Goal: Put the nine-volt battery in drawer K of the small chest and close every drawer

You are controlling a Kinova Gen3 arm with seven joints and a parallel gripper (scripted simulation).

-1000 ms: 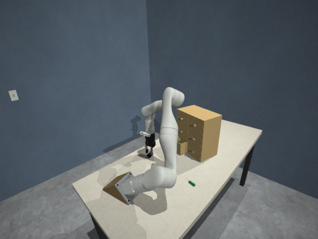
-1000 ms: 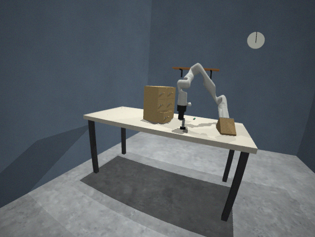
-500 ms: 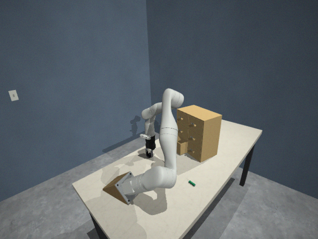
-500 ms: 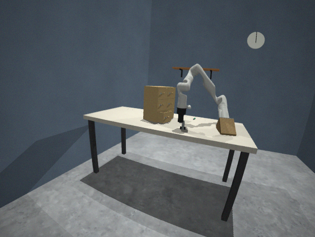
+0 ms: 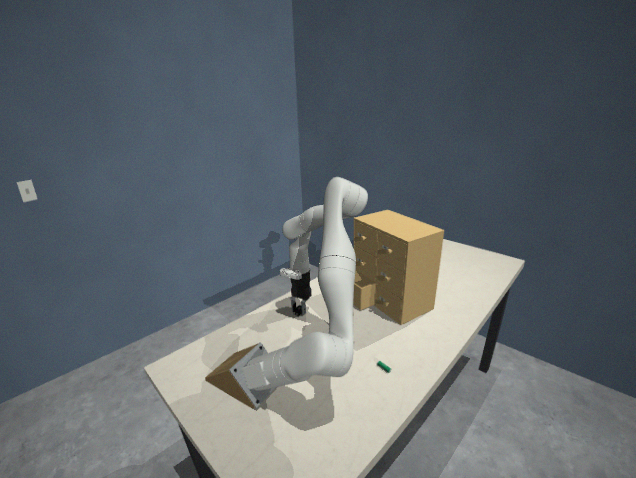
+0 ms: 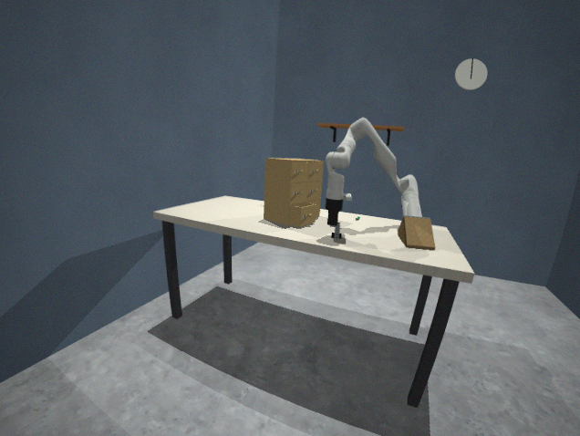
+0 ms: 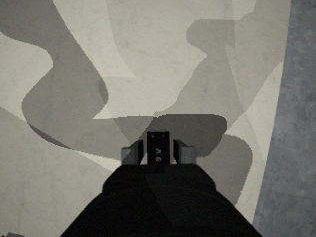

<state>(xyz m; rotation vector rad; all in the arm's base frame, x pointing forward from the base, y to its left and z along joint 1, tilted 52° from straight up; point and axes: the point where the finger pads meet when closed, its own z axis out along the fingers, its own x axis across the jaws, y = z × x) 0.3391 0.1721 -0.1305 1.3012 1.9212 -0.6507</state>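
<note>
The nine-volt battery is 10 mm below my hand and 10 mm behind it. From my hand the other things lie so: green cylinder: 420 mm to the right, 20 mm behind, 10 mm below.
</note>
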